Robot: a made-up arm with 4 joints.
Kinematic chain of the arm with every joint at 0, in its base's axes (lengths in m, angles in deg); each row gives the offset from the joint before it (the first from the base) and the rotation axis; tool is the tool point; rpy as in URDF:
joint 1: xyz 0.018 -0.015 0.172 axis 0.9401 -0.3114 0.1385
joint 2: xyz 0.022 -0.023 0 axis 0.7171 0.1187 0.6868
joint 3: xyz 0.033 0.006 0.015 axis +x
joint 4: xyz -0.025 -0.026 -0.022 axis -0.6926 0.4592 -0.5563
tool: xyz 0.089 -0.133 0.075 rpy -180 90 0
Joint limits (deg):
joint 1: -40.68..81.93
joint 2: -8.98..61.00
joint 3: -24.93..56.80
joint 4: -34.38..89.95
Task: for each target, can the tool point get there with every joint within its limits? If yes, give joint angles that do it. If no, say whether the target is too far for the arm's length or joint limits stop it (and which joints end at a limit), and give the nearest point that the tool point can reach.
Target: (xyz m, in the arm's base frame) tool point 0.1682 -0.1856 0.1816
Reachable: yes | joints 37.05 4.15 -15.79 -24.01
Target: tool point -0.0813 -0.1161 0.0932
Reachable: no: joint limits stop it (at a limit: joint 2, joint 3) | nearest point 0.1071 -0.1901 0.1154 | short by 0.204 m
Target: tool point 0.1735 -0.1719 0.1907
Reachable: yes | joints 16.79 28.08 -1.23 33.85
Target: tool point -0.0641 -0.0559 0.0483
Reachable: no: joint limits stop it (at a limit: joint 1, joint 2, joint 3) | nearest point 0.1166 -0.0844 0.0240 | short by 0.185 m
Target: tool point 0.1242 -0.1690 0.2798
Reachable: yes | joints 11.59 7.63 -12.05 51.08
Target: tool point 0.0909 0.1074 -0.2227
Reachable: no: too far | nearest point 0.1417 0.0026 0.0282 | short by 0.277 m
